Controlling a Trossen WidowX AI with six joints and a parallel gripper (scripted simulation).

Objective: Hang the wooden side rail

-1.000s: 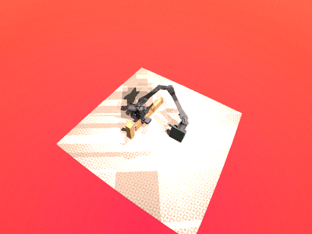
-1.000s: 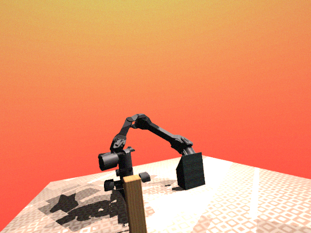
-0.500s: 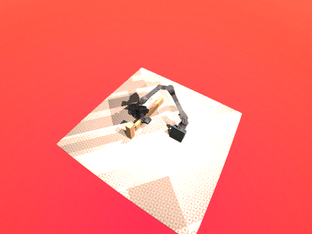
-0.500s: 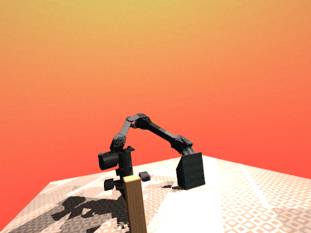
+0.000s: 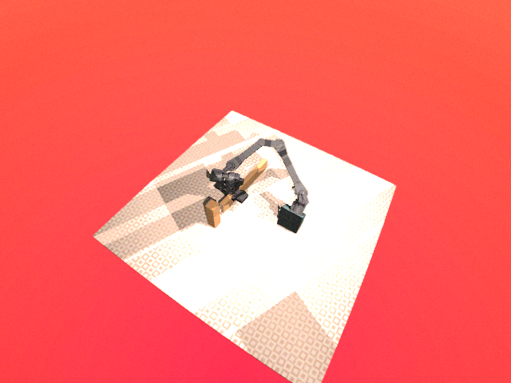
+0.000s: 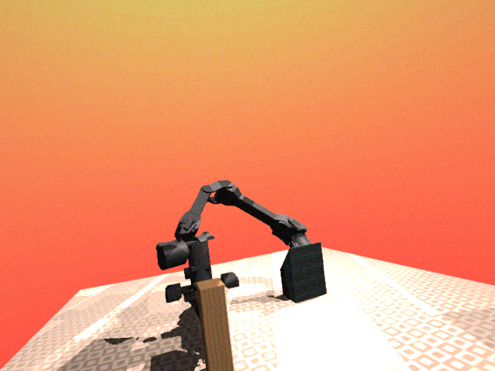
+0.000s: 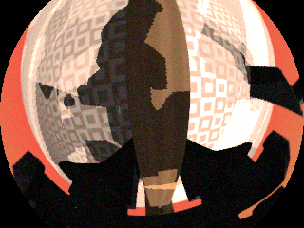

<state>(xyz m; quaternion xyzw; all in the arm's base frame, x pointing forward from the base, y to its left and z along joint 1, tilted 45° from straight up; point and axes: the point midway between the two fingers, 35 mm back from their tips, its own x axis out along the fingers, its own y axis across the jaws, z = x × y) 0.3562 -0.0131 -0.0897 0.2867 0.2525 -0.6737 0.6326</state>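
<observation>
Now: the wooden headboard post 150 mm to the left of my gripper tip, 40 mm above it and 10 mm ahead of it.
</observation>
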